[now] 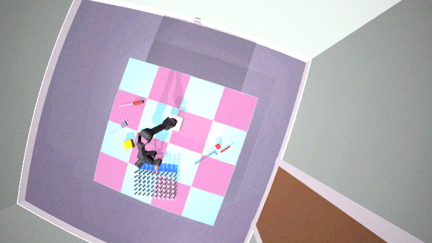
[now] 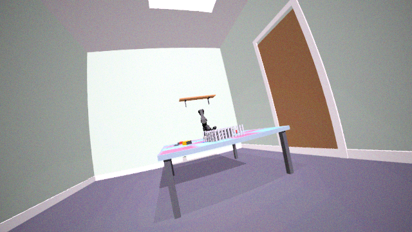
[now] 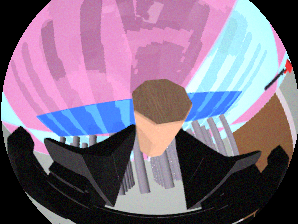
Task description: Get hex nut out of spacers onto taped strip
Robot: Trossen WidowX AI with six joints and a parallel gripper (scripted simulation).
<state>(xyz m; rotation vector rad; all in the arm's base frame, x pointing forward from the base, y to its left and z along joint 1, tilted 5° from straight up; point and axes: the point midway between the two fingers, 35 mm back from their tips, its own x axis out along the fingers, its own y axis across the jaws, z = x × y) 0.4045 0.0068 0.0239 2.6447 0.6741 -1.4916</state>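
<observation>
The blue taped strip is 30 mm ahead of my gripper tip, 10 mm to the left of it and 40 mm below it. The rest, counted from my gripper tip: yellow block (30 mm behind, 330 mm to the right, 20 mm below); small red cube (160 mm behind, 280 mm to the right, 30 mm below).
</observation>
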